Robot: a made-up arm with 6 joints.
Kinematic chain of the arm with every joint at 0, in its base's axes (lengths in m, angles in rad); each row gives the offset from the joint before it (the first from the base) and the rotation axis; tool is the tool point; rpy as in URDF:
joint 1: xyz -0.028 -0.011 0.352 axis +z
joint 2: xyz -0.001 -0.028 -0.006 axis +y
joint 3: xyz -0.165 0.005 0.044 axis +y
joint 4: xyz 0.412 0.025 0.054 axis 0.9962 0 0.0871
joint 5: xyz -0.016 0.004 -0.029 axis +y
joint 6: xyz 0.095 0.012 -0.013 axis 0.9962 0 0.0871
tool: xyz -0.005 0 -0.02 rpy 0.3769 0.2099 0.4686
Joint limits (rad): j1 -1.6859..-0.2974 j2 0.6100..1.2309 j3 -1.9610..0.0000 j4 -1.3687..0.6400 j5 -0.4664..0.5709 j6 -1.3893..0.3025
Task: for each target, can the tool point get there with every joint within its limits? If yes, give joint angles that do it. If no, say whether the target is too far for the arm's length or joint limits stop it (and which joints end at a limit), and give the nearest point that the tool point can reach.
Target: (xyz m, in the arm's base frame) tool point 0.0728 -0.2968 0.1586
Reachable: yes | joints -1.2449 1.1241 -0.2989 -0.0633 -0.1185 -0.5705
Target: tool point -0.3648 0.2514 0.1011
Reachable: no: joint limits stop it (at a limit: joint 1, joint 2, joint 3, joint 5) | nearest point -0.1153 -0.1170 0.0833 | short by 0.445 m
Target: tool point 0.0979 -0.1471 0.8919
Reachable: yes | joints -0.7130 0.7249 -1.6063 -1.0049 -0.3802 -0.6293
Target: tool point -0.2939 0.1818 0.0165
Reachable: no: joint limits stop it (at a limit: joint 1, joint 2, joint 3, joint 5) | nearest point -0.1071 -0.1118 0.0805 | short by 0.354 m
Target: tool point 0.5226 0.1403 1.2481
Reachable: no: too far | nearest point 0.2634 -0.0495 0.8891 | short by 0.482 m
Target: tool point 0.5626 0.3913 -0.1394
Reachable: no: too far | nearest point 0.2377 -0.0139 0.1333 | short by 0.587 m
